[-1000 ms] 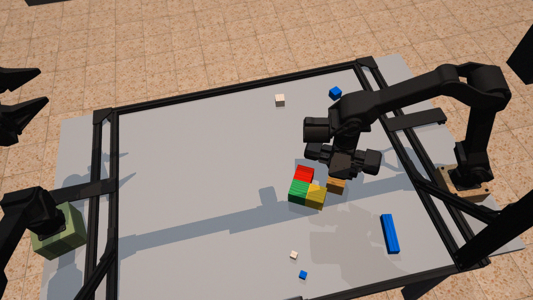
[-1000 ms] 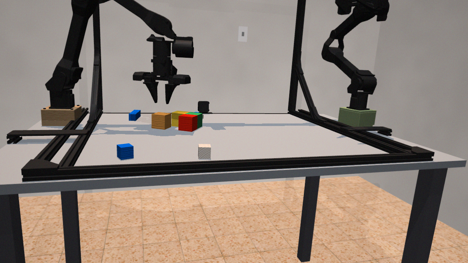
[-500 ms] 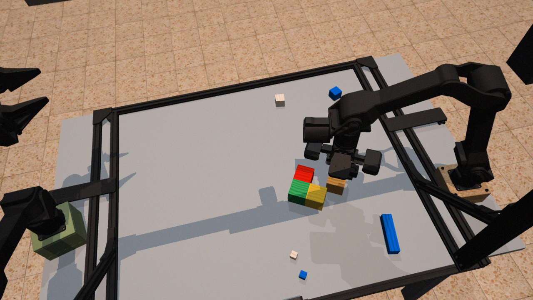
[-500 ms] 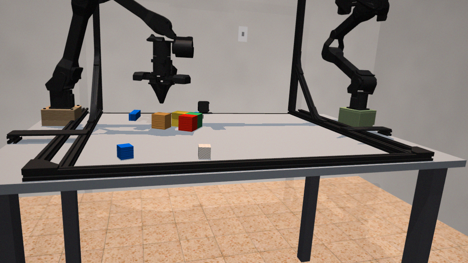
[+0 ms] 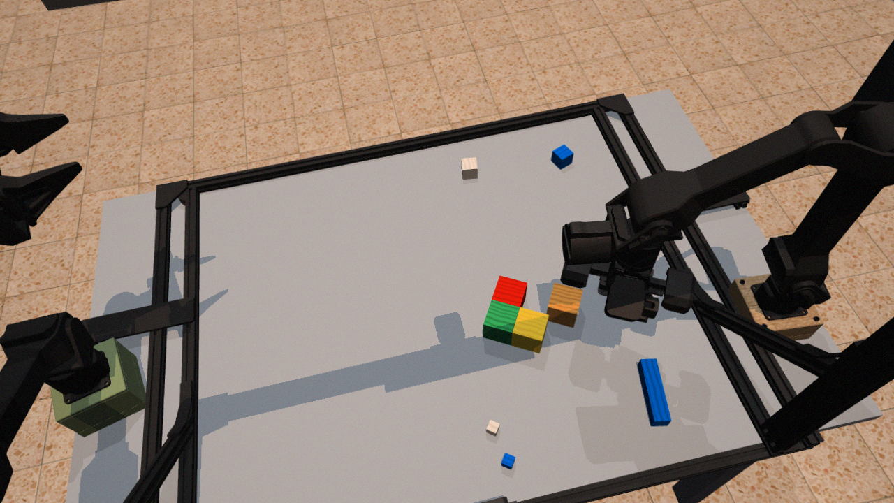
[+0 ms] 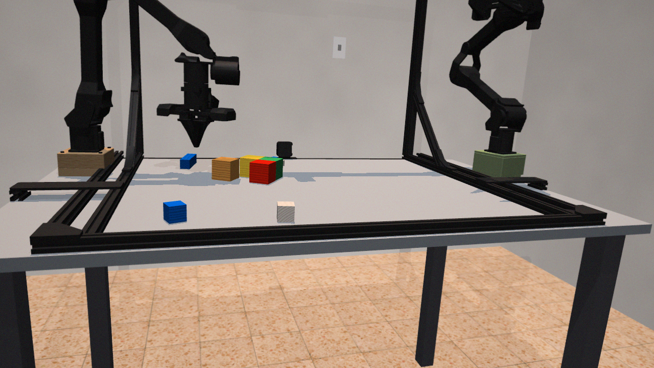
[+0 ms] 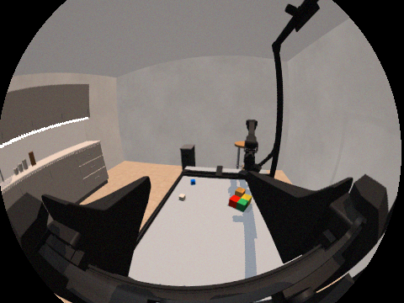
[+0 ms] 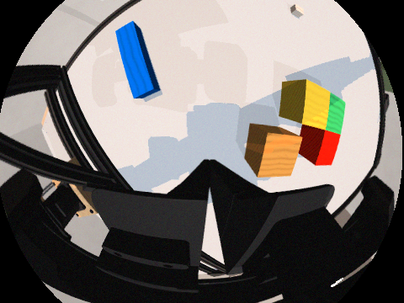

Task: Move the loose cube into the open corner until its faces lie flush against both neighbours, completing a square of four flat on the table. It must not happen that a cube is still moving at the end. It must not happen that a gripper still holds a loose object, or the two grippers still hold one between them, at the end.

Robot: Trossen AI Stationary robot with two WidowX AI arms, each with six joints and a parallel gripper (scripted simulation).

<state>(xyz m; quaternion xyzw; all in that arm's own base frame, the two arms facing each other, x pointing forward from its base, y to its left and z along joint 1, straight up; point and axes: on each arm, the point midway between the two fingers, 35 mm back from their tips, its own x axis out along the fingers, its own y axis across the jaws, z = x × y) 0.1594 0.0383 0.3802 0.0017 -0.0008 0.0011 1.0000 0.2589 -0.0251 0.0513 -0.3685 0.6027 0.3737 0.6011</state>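
The long blue block lies 130 mm behind my right hand, 30 mm to the right of it and 90 mm below it.
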